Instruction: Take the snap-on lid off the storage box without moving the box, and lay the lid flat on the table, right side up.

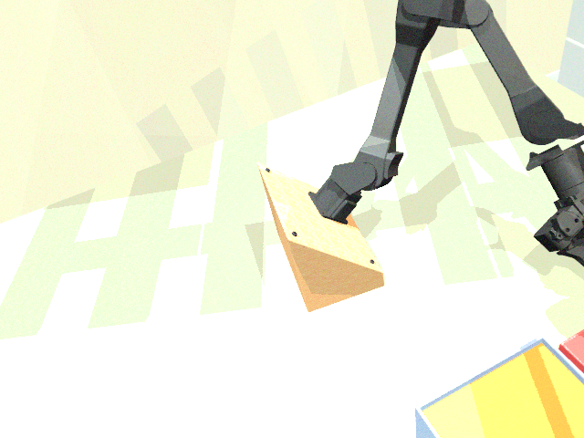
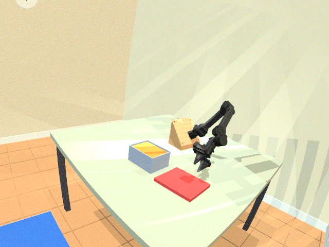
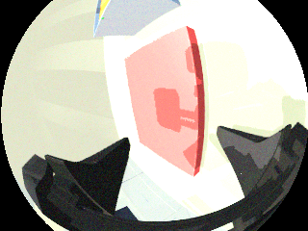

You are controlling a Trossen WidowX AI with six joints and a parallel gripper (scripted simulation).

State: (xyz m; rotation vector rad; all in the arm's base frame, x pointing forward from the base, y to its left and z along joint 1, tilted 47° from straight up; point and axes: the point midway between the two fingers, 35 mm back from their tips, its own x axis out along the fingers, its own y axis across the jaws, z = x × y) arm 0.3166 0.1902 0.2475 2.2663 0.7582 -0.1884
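Right now the red lid is 10 cm ahead of my gripper tip and 5 cm below it. Round my gripper tip: storage box 26 cm to the right, 11 cm ahead, 2 cm below.
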